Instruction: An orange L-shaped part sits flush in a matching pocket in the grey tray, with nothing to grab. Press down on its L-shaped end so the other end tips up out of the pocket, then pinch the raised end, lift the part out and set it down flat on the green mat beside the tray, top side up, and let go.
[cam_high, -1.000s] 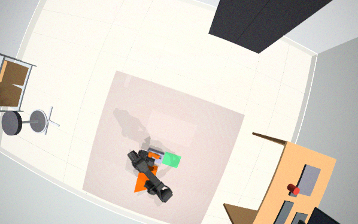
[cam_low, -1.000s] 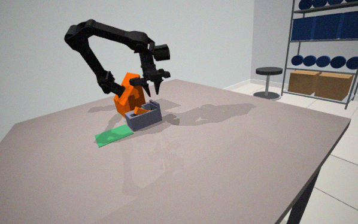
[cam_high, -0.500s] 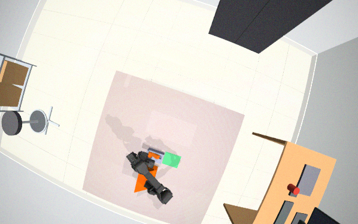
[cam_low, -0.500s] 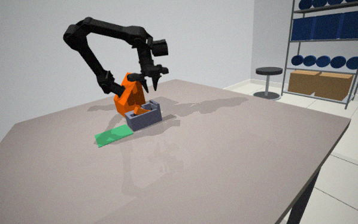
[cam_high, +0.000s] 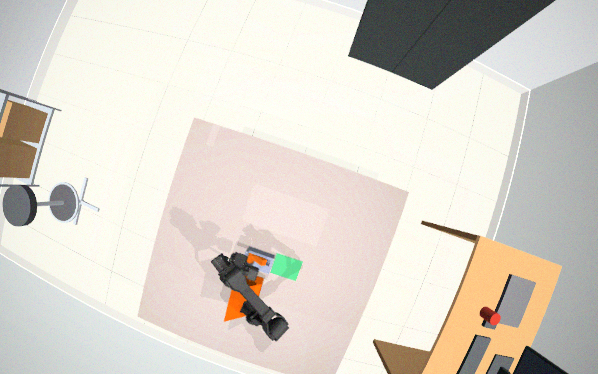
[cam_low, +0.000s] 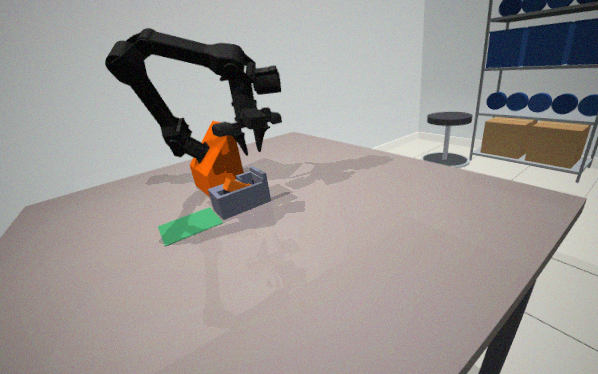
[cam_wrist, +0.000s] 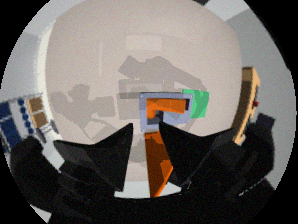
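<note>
Right now my gripper tip is 10 cm above the orange L-shaped part and 4 cm to the left of it. The rest, counted from my gripper tip: green mat: 22 cm to the right, 16 cm below, 1 cm ahead.
</note>
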